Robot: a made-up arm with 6 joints. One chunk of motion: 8 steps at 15 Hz.
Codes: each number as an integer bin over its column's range. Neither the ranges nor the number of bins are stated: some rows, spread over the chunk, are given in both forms.
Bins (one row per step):
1: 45 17 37 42 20 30
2: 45 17 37 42 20 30
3: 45 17 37 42 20 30
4: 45 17 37 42 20 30
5: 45 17 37 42 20 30
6: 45 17 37 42 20 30
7: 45 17 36 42 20 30
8: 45 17 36 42 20 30
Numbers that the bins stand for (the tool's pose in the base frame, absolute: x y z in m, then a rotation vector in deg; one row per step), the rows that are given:
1: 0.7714 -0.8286 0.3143 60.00 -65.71 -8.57
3: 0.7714 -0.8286 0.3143 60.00 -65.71 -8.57
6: 0.7714 -0.8286 0.3143 60.00 -65.71 -8.57
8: 0.7714 -0.8286 0.2571 60.00 -65.71 -8.57
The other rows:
2: 0.7714 -0.8286 0.3143 60.00 -65.71 -8.57
4: 0.7714 -0.8286 0.3143 60.00 -65.71 -8.57
5: 0.7714 -0.8286 0.3143 60.00 -65.71 -8.57
7: 0.7714 -0.8286 0.2571 60.00 -65.71 -8.57

